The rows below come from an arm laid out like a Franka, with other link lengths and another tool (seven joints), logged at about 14 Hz.
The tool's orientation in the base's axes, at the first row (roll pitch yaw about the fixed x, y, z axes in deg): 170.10, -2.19, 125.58
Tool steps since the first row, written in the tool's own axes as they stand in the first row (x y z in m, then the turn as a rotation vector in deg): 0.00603, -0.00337, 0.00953, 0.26, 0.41, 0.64; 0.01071, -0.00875, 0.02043, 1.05, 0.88, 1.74; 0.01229, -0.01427, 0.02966, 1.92, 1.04, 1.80; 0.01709, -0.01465, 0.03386, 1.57, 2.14, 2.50; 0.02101, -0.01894, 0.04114, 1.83, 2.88, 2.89; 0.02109, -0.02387, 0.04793, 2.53, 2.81, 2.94; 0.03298, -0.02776, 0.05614, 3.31, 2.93, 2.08; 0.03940, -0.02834, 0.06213, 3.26, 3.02, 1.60; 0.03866, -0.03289, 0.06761, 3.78, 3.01, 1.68; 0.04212, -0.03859, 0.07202, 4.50, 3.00, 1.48; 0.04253, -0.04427, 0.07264, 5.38, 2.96, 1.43
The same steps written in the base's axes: -0.00509, 0.00423, -0.00973, 0.25, 0.53, -0.55; -0.01086, 0.00640, -0.02121, 0.30, 1.58, -1.52; -0.01514, 0.00576, -0.03118, -0.07, 2.39, -1.52; -0.01774, 0.00999, -0.03520, 1.10, 2.82, -2.03; -0.02261, 0.01170, -0.04295, 1.60, 3.50, -2.28; -0.02583, 0.00985, -0.05048, 1.14, 4.04, -2.31; -0.03490, 0.01837, -0.05877, 0.68, 4.63, -1.42; -0.03840, 0.02405, -0.06452, 0.72, 4.57, -0.93; -0.04098, 0.02158, -0.07073, 0.42, 5.00, -0.99; -0.04706, 0.02173, -0.07592, -0.03, 5.55, -0.77; -0.05180, 0.01892, -0.07749, -0.58, 6.24, -0.69
